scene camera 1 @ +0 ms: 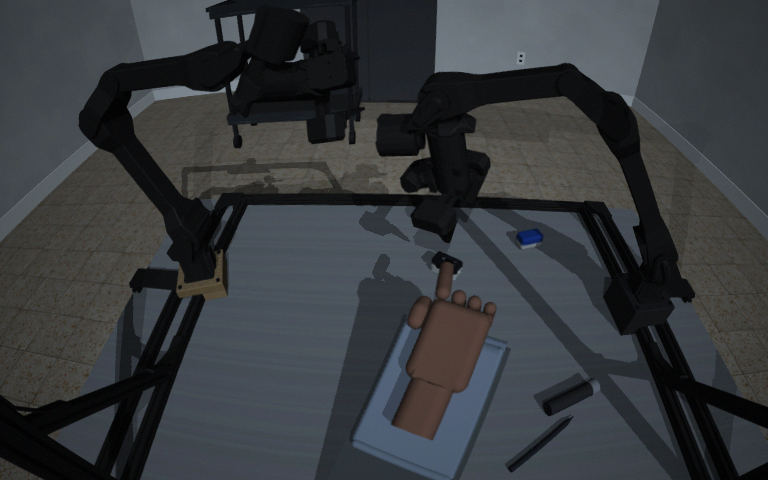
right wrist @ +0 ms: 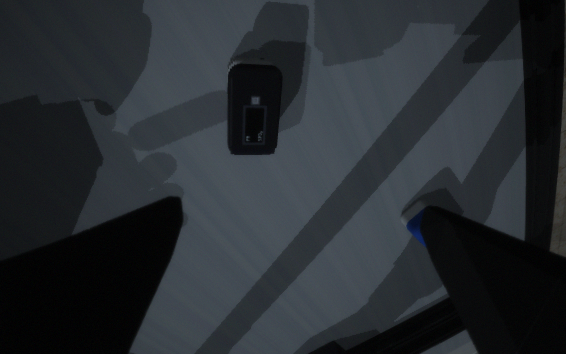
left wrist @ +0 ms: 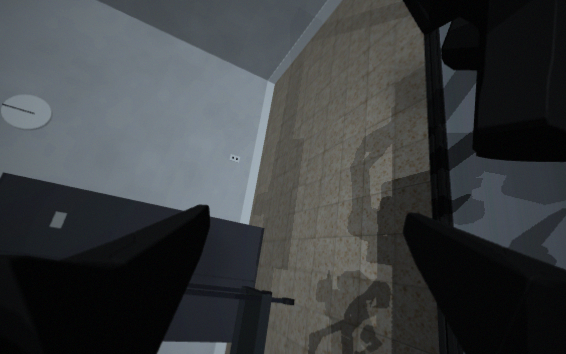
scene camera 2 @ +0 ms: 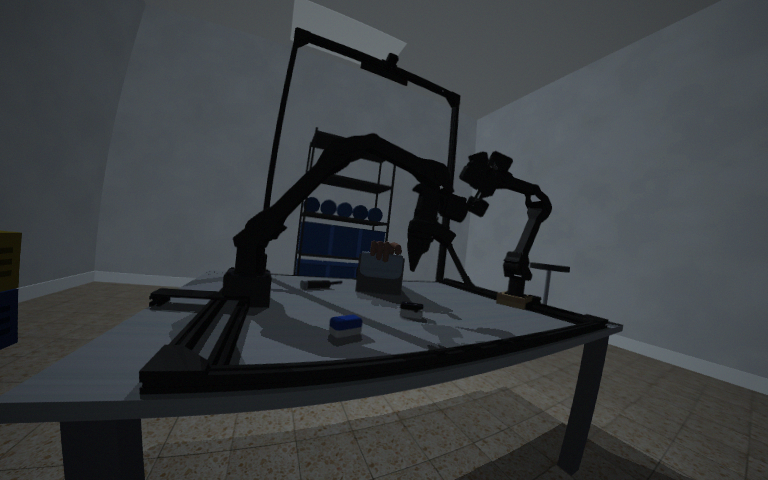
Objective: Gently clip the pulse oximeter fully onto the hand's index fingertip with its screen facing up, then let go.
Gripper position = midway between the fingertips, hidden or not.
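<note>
Left gripper (scene camera 1: pixel 360 83), (left wrist: pixel 307 218), (scene camera 2: pixel 491 185): open, holding nothing. Right gripper (scene camera 1: pixel 458 224), (right wrist: pixel 304 213), (scene camera 2: pixel 412 269): in sight. Pulse oximeter (right wrist: pixel 254 86): visible; out of frame in the left wrist view.
</note>
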